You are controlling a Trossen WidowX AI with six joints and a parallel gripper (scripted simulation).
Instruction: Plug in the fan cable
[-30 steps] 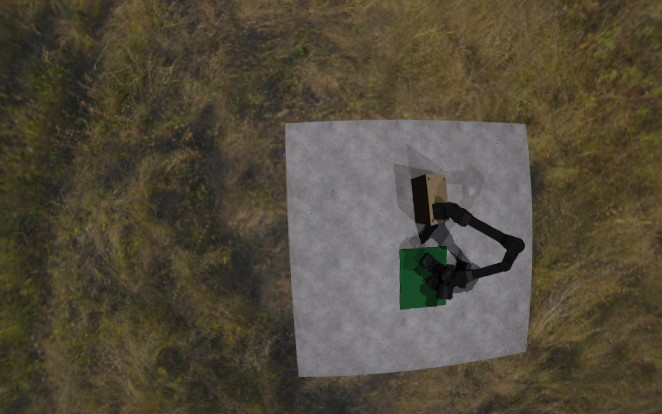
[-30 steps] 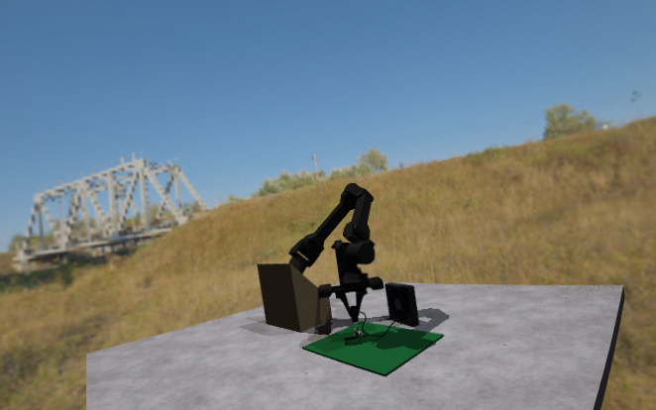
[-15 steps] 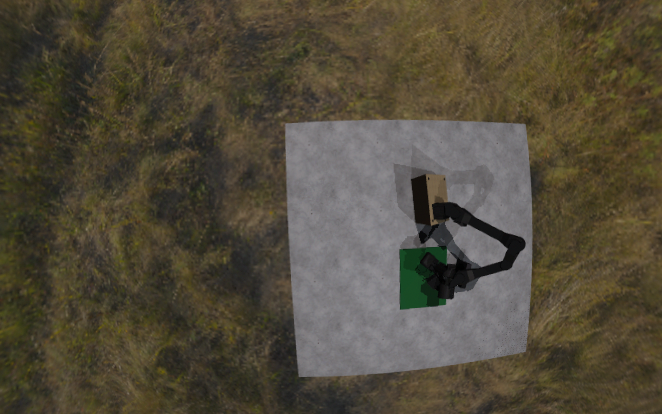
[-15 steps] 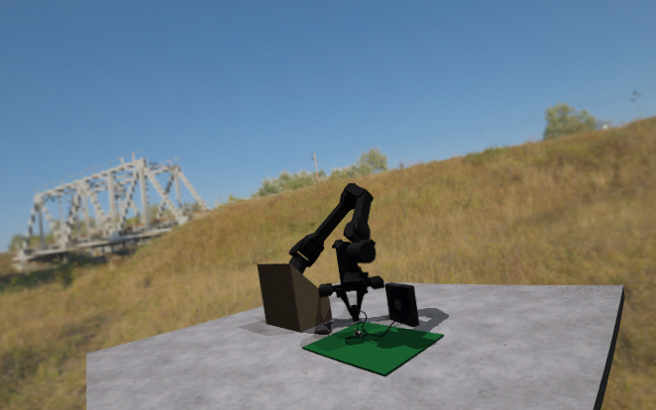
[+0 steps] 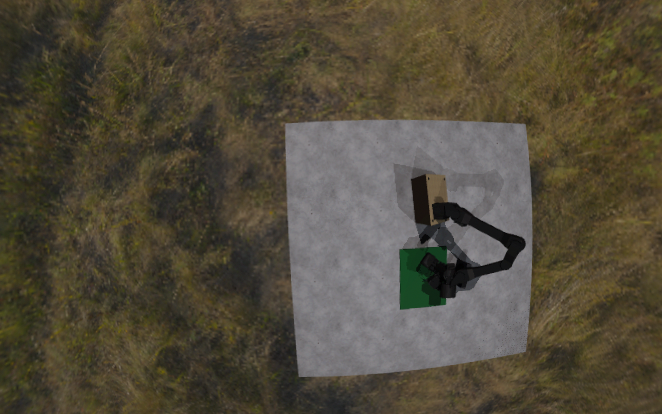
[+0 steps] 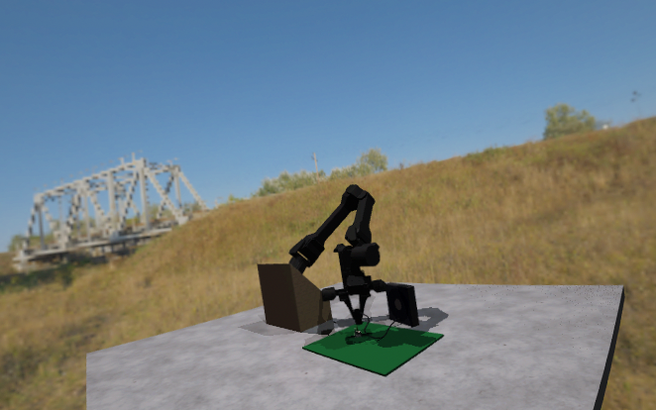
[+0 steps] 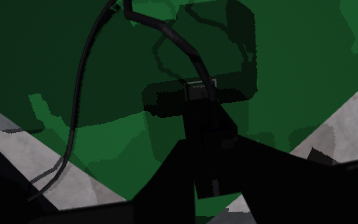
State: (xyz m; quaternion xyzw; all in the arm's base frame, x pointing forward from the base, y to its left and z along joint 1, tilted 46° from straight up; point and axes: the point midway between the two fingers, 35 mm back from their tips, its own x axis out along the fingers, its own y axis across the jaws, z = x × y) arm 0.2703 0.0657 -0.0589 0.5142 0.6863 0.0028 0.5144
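Right now my gripper tip is 10 mm to the left of the four-pin header and 50 mm above it. From my gripper tip the other things lie so: black fan: 60 mm ahead, 130 mm to the left, 10 mm above; then black fan plug: 10 mm above; then green board: 70 mm ahead, 40 mm to the right, 60 mm below.
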